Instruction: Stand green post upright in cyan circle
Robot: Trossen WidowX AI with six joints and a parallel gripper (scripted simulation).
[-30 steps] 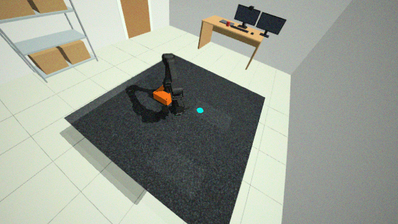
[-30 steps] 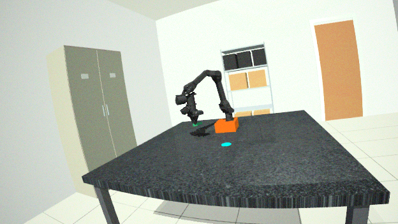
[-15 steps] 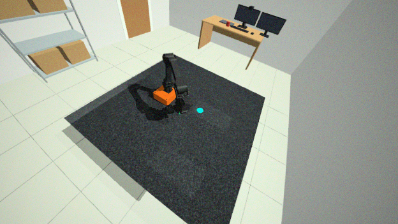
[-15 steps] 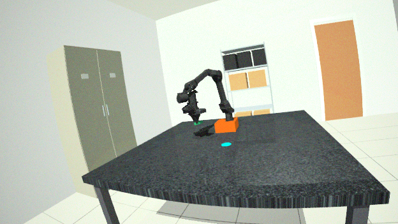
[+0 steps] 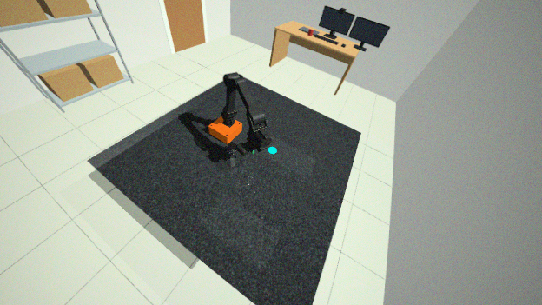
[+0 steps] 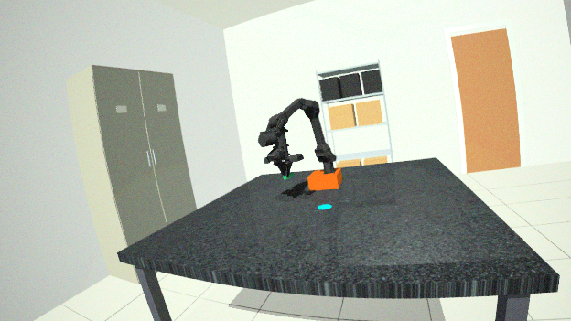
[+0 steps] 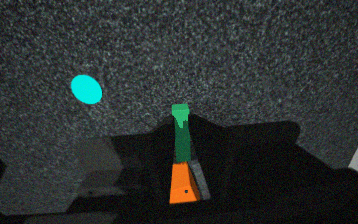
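Now: gripper tip 17 cm to the right of the cyan circle, 13 cm above it and 6 cm short of it. Round my gripper tip: green post (2 cm behind, 1 cm to the left).
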